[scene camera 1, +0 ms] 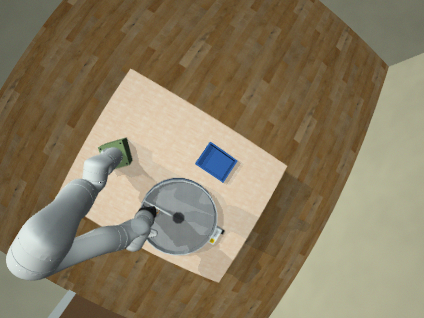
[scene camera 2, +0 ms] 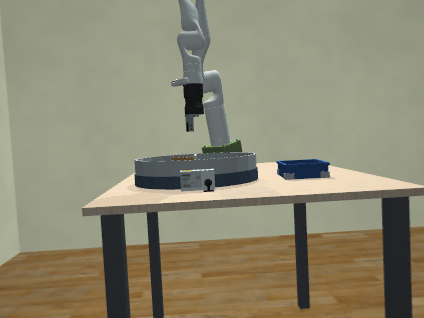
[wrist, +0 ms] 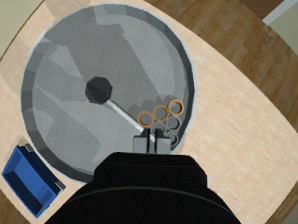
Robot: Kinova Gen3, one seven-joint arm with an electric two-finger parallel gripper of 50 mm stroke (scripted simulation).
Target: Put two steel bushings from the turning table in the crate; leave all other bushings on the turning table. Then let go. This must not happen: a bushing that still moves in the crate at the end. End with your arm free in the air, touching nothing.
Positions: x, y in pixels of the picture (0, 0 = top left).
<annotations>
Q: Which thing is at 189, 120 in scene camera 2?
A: The gripper.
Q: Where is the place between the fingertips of the gripper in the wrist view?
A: At 152, 136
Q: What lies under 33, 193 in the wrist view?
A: A blue crate.
</annotations>
